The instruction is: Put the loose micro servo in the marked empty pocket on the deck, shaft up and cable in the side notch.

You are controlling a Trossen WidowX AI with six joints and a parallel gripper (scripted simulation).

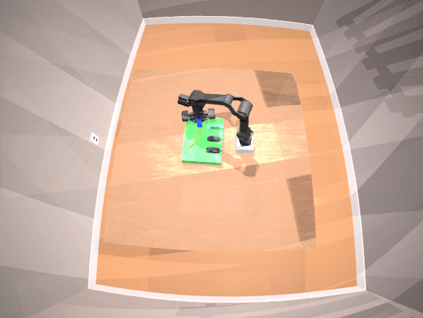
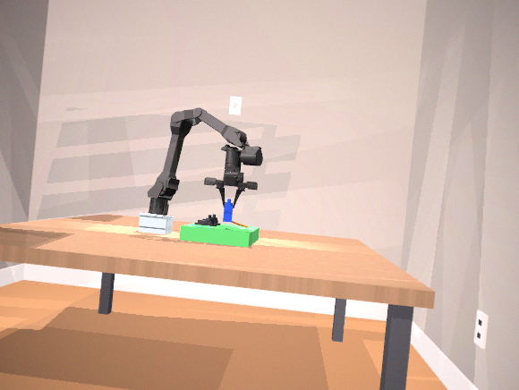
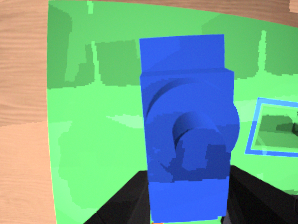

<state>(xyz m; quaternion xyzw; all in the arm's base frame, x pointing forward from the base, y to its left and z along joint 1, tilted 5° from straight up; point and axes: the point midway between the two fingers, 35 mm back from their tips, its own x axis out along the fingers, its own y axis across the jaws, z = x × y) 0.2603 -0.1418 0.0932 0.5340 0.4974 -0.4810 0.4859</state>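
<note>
My gripper tip is now 30 mm short of the green deck, 70 mm to the right of it and 100 mm above it.
</note>
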